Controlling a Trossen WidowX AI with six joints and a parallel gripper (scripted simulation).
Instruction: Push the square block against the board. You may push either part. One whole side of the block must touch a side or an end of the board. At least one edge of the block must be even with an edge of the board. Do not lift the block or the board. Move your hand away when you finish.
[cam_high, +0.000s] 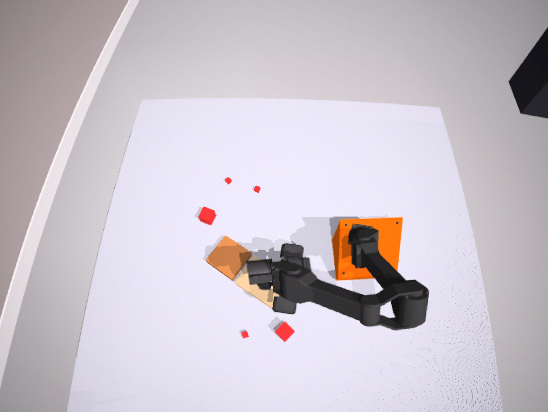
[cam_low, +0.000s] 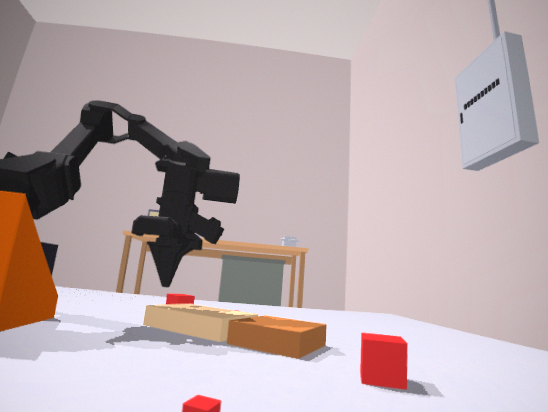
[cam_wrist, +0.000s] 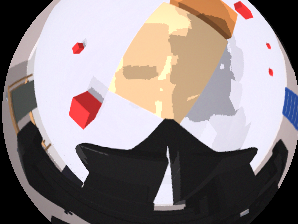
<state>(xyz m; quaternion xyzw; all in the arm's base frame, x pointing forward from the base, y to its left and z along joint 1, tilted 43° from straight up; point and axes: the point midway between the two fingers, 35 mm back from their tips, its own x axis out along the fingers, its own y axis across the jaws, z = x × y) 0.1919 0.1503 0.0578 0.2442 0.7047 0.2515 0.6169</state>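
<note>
The board lies 7 cm ahead of my gripper tip, 1 cm to the right of it and 4 cm below it. Also, from my gripper tip: square block 19 cm ahead, 7 cm to the right, 4 cm below.
</note>
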